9 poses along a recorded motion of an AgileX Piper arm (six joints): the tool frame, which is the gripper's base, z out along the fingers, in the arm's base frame.
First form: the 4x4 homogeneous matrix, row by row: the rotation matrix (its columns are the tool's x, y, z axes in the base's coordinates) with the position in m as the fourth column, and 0 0 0 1 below. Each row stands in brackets.
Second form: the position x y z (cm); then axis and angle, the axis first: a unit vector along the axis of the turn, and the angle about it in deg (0 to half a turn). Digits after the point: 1 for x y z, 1 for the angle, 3 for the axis.
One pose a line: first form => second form
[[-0.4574, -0.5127, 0.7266, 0.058], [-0.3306, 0.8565, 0.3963, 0.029], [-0.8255, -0.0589, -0.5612, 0.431], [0, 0, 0, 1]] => 5.8, 2.9, 43.1, -0.280, 0.954, 0.112, 125.5
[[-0.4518, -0.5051, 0.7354, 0.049], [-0.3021, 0.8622, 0.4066, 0.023], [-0.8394, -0.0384, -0.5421, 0.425], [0, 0, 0, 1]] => 4.9, 2.3, 42.5, -0.270, 0.955, 0.123, 124.5
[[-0.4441, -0.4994, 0.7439, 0.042], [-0.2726, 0.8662, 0.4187, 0.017], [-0.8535, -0.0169, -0.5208, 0.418], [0, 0, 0, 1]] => 4.2, 1.7, 41.8, -0.261, 0.956, 0.136, 123.3
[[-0.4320, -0.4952, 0.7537, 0.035], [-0.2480, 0.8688, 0.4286, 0.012], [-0.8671, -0.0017, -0.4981, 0.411], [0, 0, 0, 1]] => 3.5, 1.2, 41.1, -0.254, 0.956, 0.146, 122.1
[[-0.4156, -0.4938, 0.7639, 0.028], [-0.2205, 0.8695, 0.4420, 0.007], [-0.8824, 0.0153, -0.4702, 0.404], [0, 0, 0, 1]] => 2.8, 0.7, 40.4, -0.248, 0.956, 0.159, 120.5
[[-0.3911, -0.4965, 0.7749, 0.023], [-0.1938, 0.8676, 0.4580, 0.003], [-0.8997, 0.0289, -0.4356, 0.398], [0, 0, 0, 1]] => 2.3, 0.3, 39.8, -0.244, 0.954, 0.172, 118.7
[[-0.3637, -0.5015, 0.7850, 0.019], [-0.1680, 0.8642, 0.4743, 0.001], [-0.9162, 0.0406, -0.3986, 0.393], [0, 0, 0, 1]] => 1.9, 0.1, 39.3, -0.243, 0.952, 0.187, 116.7
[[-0.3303, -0.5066, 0.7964, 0.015], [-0.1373, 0.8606, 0.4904, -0.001], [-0.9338, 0.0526, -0.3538, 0.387], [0, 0, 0, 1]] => 1.5, -0.1, 38.7, -0.240, 0.949, 0.203, 114.3
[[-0.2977, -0.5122, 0.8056, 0.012], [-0.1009, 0.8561, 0.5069, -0.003], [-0.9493, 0.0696, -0.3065, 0.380], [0, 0, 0, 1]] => 1.2, -0.3, 38.0, -0.236, 0.946, 0.222, 112.0
